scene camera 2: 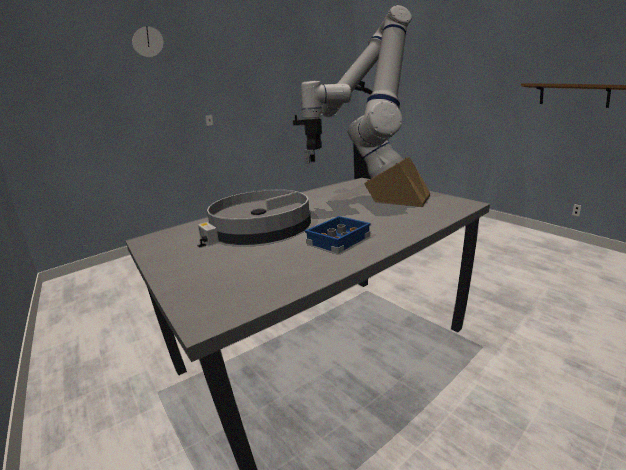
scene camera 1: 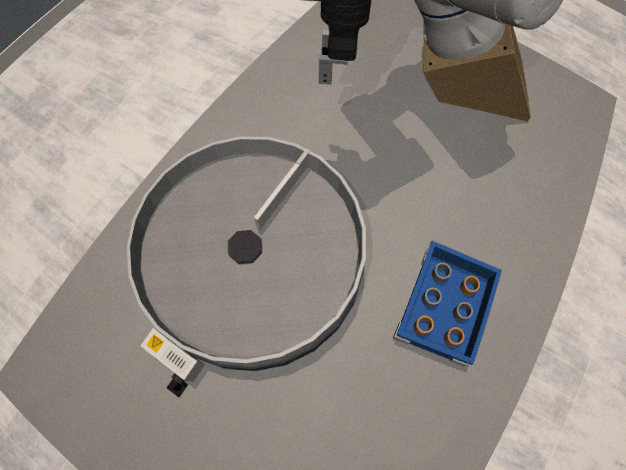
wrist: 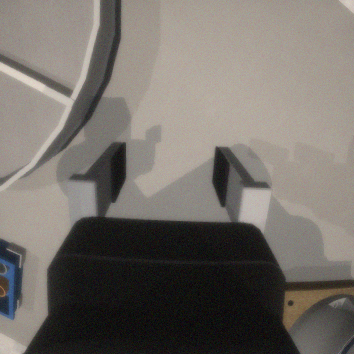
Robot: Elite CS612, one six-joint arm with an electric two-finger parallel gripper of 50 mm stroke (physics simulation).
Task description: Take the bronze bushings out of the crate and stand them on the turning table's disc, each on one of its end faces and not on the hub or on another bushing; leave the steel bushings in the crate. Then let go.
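Frame: origin at the arm's base, x ahead, y left, z up, level; metres.
Seen in the pictures: gripper, fingertip midpoint: (scene camera 2: 310, 162) (scene camera 1: 326, 71) (wrist: 169, 162); arm's base, link origin: (scene camera 2: 387, 169) (scene camera 1: 465, 31) (wrist: 329, 351).
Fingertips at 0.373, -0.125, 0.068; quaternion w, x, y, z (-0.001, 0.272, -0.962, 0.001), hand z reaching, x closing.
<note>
Pixels of each thing's top centre, then the offset from my fingertips to it, as dx, dy, dz. "spot": a spot on its surface instead.
- blue crate, top centre: (scene camera 1: 452, 300) (scene camera 2: 338, 226) +0.159, +0.404, -0.164
- turning table's grey disc, top centre: (scene camera 1: 244, 246) (scene camera 2: 258, 210) +0.303, +0.049, -0.153
- dark hub, top centre: (scene camera 1: 244, 246) (scene camera 2: 258, 210) +0.303, +0.049, -0.153
- pale bar, surface spot: (wrist: 37, 84) spot: +0.139, +0.035, -0.116
- white box, surface spot: (scene camera 1: 169, 353) spot: +0.534, +0.071, -0.156
Three bronze bushings (scene camera 1: 470, 293) (scene camera 1: 423, 333) (scene camera 1: 454, 345) stand upright in the blue crate (scene camera 1: 465, 260) (scene camera 2: 322, 240) (wrist: 18, 280), with three steel bushings (scene camera 1: 440, 280) (scene camera 1: 431, 305) (scene camera 1: 462, 318) among them. The turning table's grey disc (scene camera 1: 202, 298) (scene camera 2: 237, 209) (wrist: 40, 30) bears a dark hub (scene camera 1: 244, 246) (scene camera 2: 258, 211); no bushing shows on it. My gripper (scene camera 1: 326, 73) (scene camera 2: 311, 158) (wrist: 169, 162) is open and empty, high above the table between the disc and the arm's base, well away from the crate. In the wrist view the crate is partly cut off at the left edge.
A raised wall (scene camera 1: 363, 242) (scene camera 2: 262, 225) rings the disc. A pale bar (scene camera 1: 283, 187) (scene camera 2: 281, 199) (wrist: 37, 84) runs from it towards the hub. A white box (scene camera 1: 169, 353) (scene camera 2: 207, 232) with a warning sign sits outside the wall. The arm stands on a wooden wedge (scene camera 1: 475, 83) (scene camera 2: 396, 189).
</note>
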